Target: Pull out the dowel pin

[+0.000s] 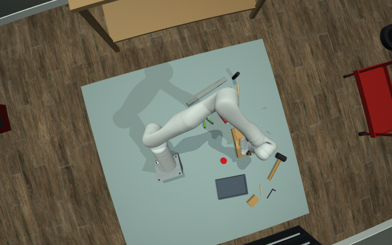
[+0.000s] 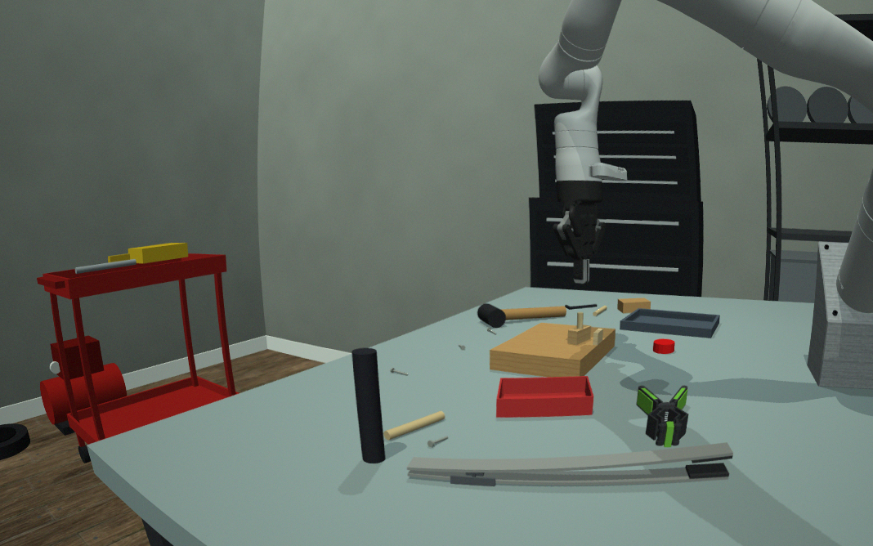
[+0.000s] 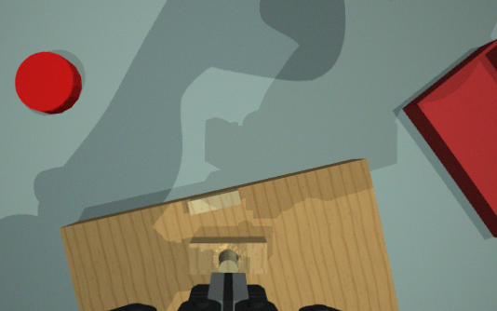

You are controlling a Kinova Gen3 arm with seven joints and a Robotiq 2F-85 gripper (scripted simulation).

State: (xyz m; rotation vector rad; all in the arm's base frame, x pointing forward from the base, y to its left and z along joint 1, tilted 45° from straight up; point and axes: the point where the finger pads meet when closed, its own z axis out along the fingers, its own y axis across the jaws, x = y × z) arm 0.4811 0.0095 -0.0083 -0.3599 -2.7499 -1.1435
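My hand is 90 mm above the dowel pin. From my hand the other things lie so: red puck (140 mm behind, 90 mm to the right, 130 mm below); then small wooden block (100 mm below); then wooden bench board (40 mm ahead, 120 mm below).
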